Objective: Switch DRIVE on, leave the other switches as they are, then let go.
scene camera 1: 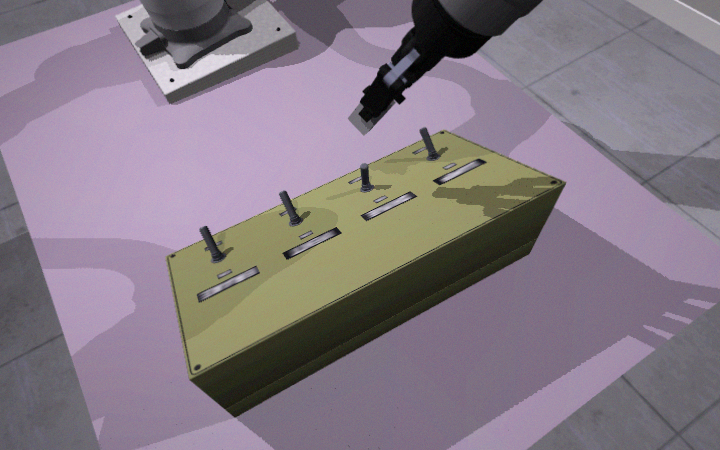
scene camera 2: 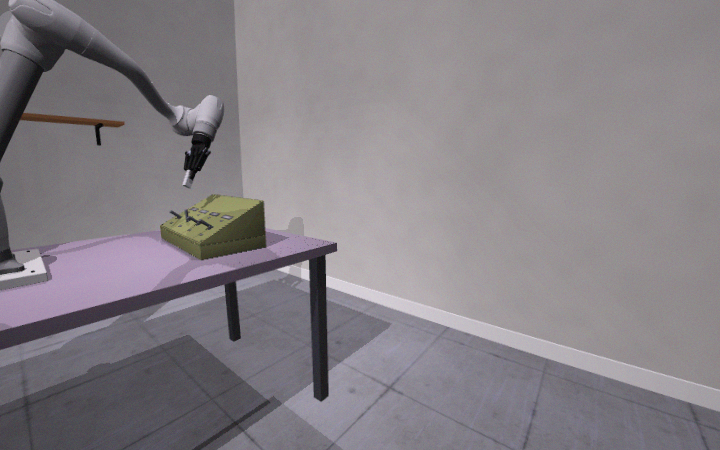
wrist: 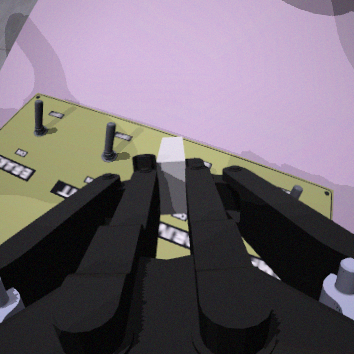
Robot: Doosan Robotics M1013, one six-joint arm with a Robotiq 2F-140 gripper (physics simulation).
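Pixels of known places: gripper, fingertip midpoint: (scene camera 1: pixel 359 124) (scene camera 2: pixel 186 186) (wrist: pixel 173 155); arm's base at its link origin: (scene camera 1: pixel 197 28).
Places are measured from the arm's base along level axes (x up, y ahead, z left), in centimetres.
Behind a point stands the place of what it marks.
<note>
The olive switch box (scene camera 1: pixel 329 297) @(x 14.8, y 74.6, z -19.5 cm) (scene camera 2: pixel 233 241) @(x 1.2, y 59.9, z -33.7 cm) (wrist: pixel 25 200) @(x 10.8, y 66.4, z -22.0 cm) carries several toggle levers. The lever third from the left, apparently DRIVE (scene camera 1: pixel 364 176) @(x 9.1, y 60.3, z -2.7 cm), leans toward its front ON mark, unlike the others; my fingers hide it in the wrist view, and its nameplate is partly hidden and blurred. The leftmost lever (scene camera 1: pixel 210 243) @(x 8.2, y 54.8, z -25.8 cm) (wrist: pixel 39 117) @(x 8.1, y 54.7, z -25.3 cm), the second lever (scene camera 1: pixel 288 205) @(x 8.4, y 56.7, z -14.0 cm) (wrist: pixel 110 141) @(x 8.2, y 56.8, z -13.5 cm) and the rightmost lever (scene camera 1: pixel 426 142) @(x 8.2, y 60.9, z 9.2 cm) (wrist: pixel 297 192) @(x 9.5, y 59.7, z 10.0 cm) lean back toward the OFF side. My gripper (scene camera 1: pixel 364 126) @(x 20.4, y 60.4, z -3.3 cm) (scene camera 2: pixel 187 183) @(x 20.4, y 60.4, z -3.3 cm) (wrist: pixel 173 155) @(x 20.4, y 60.4, z -3.3 cm) is shut and empty, its tips above and behind the box, apart from the levers.
The box stands on the pink-purple table (scene camera 1: pixel 159 148) @(x -3.5, y 21.8, z -21.7 cm) (scene camera 2: pixel 111 270) @(x -3.4, y 26.5, z -18.7 cm) (wrist: pixel 210 60) @(x -3.4, y 35.9, z -3.5 cm). The arm's white base plate (scene camera 1: pixel 233 68) @(x -1.5, y 14.2, z -0.2 cm) (scene camera 2: pixel 37 270) @(x -0.7, y 11.2, z -11.3 cm) is on the table behind the box. A wooden wall shelf (scene camera 2: pixel 69 119) is at the left in scene camera 2.
</note>
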